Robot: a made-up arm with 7 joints. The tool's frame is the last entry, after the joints.
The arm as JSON. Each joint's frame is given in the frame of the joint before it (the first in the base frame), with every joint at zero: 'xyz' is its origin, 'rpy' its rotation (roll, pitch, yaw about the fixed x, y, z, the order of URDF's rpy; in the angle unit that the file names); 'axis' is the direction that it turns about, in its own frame. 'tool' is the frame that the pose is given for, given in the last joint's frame.
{
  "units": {
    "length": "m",
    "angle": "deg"
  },
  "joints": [
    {
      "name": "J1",
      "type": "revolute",
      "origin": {
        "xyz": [
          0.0,
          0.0,
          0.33
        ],
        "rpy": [
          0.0,
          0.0,
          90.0
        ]
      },
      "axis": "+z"
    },
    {
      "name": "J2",
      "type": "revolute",
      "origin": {
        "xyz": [
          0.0,
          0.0,
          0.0
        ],
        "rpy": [
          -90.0,
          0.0,
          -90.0
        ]
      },
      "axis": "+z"
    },
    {
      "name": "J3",
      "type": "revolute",
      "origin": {
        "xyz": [
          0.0,
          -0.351,
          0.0
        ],
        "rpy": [
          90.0,
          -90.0,
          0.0
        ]
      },
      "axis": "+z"
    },
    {
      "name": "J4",
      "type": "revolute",
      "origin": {
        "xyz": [
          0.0,
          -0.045,
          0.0
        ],
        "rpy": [
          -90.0,
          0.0,
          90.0
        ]
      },
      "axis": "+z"
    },
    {
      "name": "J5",
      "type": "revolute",
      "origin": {
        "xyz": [
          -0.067,
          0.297,
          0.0
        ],
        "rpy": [
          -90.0,
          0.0,
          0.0
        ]
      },
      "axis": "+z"
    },
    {
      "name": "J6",
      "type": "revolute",
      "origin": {
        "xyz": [
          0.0,
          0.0,
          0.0
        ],
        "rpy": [
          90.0,
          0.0,
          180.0
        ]
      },
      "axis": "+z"
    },
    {
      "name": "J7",
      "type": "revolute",
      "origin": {
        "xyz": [
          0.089,
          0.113,
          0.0
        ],
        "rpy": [
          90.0,
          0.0,
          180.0
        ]
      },
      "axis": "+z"
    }
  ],
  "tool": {
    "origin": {
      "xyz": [
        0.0,
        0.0,
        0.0
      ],
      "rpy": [
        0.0,
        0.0,
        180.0
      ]
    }
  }
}
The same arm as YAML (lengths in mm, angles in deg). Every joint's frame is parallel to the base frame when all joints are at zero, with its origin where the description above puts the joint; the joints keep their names.
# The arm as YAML. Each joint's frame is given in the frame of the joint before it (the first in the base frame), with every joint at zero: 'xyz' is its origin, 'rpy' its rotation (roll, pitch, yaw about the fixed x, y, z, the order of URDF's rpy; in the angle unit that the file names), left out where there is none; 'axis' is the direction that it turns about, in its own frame. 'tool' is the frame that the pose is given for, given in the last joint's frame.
units:
  length: mm
  angle: deg
joints:
  - name: J1
    type: revolute
    origin:
      xyz: [0.0, 0.0, 330.0]
    axis: [0.0, 0.0, 1.0]
  - name: J2
    type: revolute
    origin:
      xyz: [0.0, 0.0, 0.0]
    axis: [0.0, 1.0, 0.0]
  - name: J3
    type: revolute
    origin:
      xyz: [0.0, 0.0, 351.0]
    axis: [0.0, 0.0, 1.0]
  - name: J4
    type: revolute
    origin:
      xyz: [45.0, 0.0, 0.0]
    axis: [0.0, -1.0, 0.0]
  - name: J5
    type: revolute
    origin:
      xyz: [67.0, 0.0, -297.0]
    axis: [0.0, 0.0, -1.0]
  - name: J6
    type: revolute
    origin:
      xyz: [0.0, 0.0, 0.0]
    axis: [0.0, 1.0, 0.0]
  - name: J7
    type: revolute
    origin:
      xyz: [89.0, 0.0, -113.0]
    axis: [0.0, 0.0, -1.0]
tool:
  origin:
    xyz: [0.0, 0.0, 0.0]
    rpy: [180.0, 0.0, 0.0]

